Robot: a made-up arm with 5 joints. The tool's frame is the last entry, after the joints. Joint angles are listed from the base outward. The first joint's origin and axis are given. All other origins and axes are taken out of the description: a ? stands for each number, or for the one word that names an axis. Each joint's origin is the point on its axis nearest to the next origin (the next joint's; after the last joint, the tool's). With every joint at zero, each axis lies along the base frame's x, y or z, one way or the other. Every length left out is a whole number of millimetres.
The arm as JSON. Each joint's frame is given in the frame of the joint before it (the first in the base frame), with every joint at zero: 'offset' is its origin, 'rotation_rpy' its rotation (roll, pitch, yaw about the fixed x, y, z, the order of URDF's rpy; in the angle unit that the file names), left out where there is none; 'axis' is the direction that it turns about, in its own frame. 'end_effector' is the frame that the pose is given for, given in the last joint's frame.
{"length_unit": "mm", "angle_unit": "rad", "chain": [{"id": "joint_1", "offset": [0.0, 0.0, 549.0], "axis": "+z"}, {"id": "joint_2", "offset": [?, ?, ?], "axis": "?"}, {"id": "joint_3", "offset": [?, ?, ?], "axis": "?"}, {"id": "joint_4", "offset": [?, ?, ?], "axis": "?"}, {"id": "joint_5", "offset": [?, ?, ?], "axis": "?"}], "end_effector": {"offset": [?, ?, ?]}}
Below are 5 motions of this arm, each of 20 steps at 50 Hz.
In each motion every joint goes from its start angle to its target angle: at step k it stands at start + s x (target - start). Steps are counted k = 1, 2, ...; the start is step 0. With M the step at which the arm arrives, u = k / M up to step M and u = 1 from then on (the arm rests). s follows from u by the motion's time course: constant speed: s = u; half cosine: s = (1 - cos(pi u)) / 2; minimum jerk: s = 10 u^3 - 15 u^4 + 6 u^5.
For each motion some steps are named. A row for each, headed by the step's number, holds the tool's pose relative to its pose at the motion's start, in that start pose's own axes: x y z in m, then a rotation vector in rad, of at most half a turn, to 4 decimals.
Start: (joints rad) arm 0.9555 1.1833 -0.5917 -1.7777 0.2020
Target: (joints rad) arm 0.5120 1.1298 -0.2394 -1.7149 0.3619
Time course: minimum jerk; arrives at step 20
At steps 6, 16, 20:
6: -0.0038 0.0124 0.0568 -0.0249 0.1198 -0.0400
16: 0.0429 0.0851 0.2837 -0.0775 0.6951 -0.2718
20: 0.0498 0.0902 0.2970 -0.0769 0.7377 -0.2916

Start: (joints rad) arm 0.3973 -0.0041 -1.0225 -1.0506 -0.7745
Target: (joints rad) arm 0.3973 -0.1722 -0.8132 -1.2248 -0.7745
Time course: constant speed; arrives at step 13
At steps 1, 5, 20:
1: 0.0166 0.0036 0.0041 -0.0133 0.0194 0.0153
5: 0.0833 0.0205 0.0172 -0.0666 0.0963 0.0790
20: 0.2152 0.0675 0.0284 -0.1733 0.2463 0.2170

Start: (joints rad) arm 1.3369 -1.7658 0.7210 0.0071 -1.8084
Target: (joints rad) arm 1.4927 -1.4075 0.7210 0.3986 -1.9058
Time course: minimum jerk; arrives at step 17
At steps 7, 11, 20:
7: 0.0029 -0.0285 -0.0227 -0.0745 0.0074 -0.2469
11: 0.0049 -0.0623 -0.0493 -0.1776 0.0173 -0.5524
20: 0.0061 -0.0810 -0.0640 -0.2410 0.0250 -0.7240

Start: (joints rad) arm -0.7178 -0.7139 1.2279 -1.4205 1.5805
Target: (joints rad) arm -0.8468 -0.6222 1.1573 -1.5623 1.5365
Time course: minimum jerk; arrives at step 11
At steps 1, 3, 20:
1: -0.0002 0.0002 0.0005 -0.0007 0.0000 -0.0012
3: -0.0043 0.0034 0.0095 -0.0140 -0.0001 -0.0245
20: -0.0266 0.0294 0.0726 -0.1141 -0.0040 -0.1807

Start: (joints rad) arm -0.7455 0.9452 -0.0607 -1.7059 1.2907
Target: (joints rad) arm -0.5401 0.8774 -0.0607 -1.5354 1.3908
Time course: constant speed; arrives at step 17
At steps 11, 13, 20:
11: 0.0196 -0.0131 0.0477 -0.0807 -0.0239 0.0956
13: 0.0228 -0.0146 0.0567 -0.0967 -0.0276 0.1124
20: 0.0288 -0.0167 0.0748 -0.1298 -0.0343 0.1457

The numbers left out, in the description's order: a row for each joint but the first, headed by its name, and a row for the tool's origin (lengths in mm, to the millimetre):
joint_2: xyz 170.0 -83.0 0.0, axis +x
joint_3: xyz 0.0 -28.0 395.0, axis -z
joint_4: xyz -365.0 118.0 0.0, axis +x
joint_5: xyz 0.0 -106.0 59.0, axis +y
tool: xyz -73.0 0.0 168.0

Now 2 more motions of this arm.
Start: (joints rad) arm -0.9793 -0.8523 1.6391 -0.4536 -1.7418
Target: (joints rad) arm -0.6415 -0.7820 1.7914 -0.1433 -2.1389
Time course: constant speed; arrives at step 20
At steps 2, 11, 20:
2: -0.0066 -0.0116 -0.0026 -0.0006 -0.0346 -0.0567
11: -0.0349 -0.0543 -0.0180 -0.0281 -0.1816 -0.3076
20: -0.0571 -0.0843 -0.0388 -0.0959 -0.3100 -0.5476

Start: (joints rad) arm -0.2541 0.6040 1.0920 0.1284 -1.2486
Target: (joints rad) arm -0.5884 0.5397 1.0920 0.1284 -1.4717
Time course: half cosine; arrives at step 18
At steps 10, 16, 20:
10: -0.0520 0.0248 -0.0072 -0.1268 -0.2342 -0.1149
16: -0.0811 0.0455 -0.0200 -0.2211 -0.3845 -0.1792
20: -0.0831 0.0472 -0.0213 -0.2289 -0.3963 -0.1839

